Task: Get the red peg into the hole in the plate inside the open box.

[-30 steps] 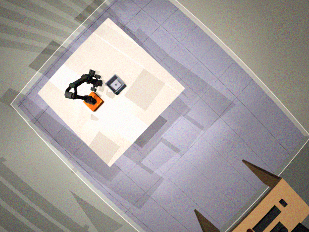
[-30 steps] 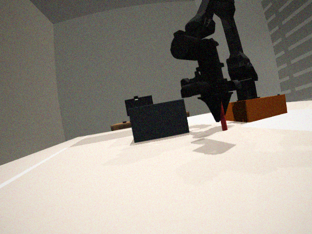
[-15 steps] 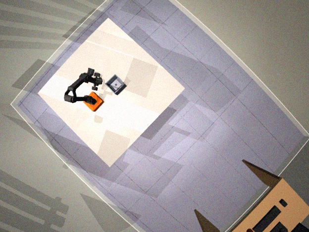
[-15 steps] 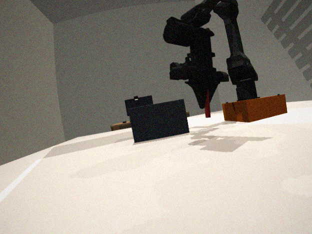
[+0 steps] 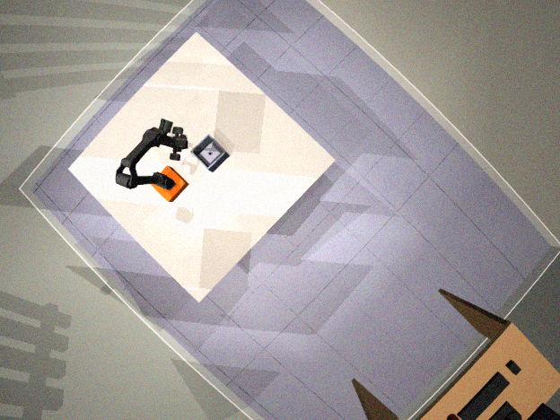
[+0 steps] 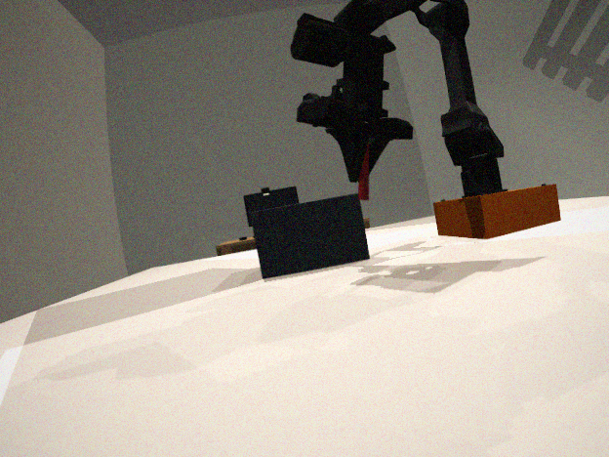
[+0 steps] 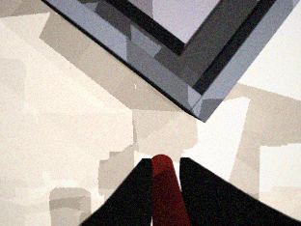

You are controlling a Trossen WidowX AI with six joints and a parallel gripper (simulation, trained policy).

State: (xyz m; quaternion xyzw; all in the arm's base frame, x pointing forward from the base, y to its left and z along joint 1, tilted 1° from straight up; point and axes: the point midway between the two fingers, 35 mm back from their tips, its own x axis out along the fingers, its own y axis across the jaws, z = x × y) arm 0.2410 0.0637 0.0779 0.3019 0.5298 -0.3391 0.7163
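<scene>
Now: gripper tip 110 mm to the left of the pale plate, 70 mm short of it and 70 mm above it. Round my gripper tip: dark box 110 mm to the right, 90 mm below, 70 mm ahead; red peg 10 mm to the left, 10 mm behind, 10 mm above.
</scene>
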